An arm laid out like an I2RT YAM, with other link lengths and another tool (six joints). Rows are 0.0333 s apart.
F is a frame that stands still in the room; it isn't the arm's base.
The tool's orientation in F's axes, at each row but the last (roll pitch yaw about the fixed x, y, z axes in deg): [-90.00 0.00 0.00]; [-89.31 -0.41 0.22]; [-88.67 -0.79 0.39]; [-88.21 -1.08 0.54]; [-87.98 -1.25 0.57]
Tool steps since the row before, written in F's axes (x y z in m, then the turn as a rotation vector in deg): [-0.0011 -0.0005 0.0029 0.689 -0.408 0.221]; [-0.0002 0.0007 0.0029 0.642 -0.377 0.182]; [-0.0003 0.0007 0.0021 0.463 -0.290 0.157]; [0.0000 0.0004 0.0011 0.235 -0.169 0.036]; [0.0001 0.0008 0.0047 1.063 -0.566 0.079]
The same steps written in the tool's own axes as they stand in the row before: [-0.0011 -0.0029 -0.0005 0.689 -0.221 -0.408]; [-0.0002 -0.0029 0.0007 0.642 -0.182 -0.377]; [-0.0003 -0.0021 0.0008 0.463 -0.157 -0.290]; [0.0000 -0.0011 0.0004 0.234 -0.037 -0.170]; [0.0002 -0.0047 0.0010 1.059 -0.076 -0.574]
